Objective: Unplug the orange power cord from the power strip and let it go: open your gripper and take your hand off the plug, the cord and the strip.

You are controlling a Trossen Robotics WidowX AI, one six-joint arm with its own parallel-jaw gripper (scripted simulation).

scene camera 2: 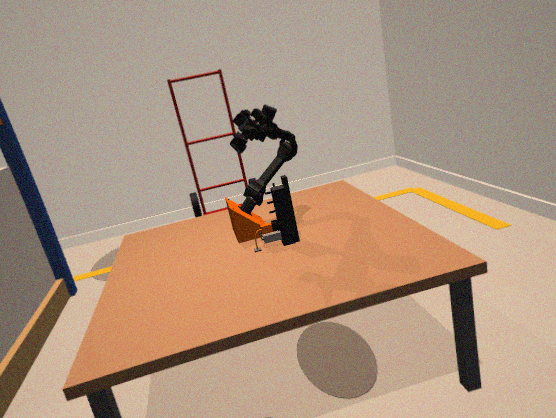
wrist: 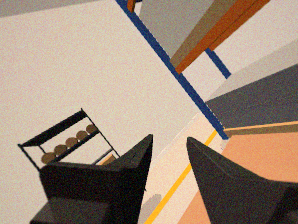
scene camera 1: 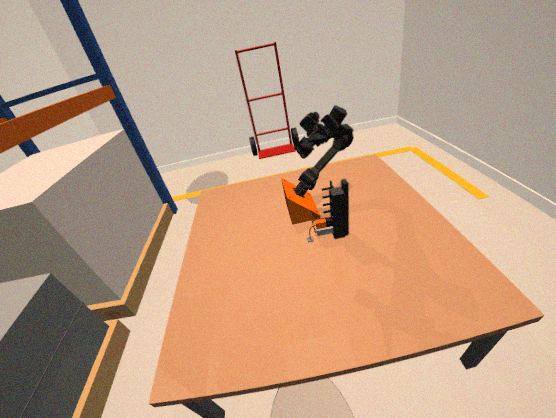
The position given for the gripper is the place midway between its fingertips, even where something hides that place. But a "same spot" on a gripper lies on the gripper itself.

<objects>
gripper: scene camera 2; wrist; scene camera 1 304, 143
same spot on gripper: [wrist: 120, 184] = [scene camera 2: 244, 122]
</objects>
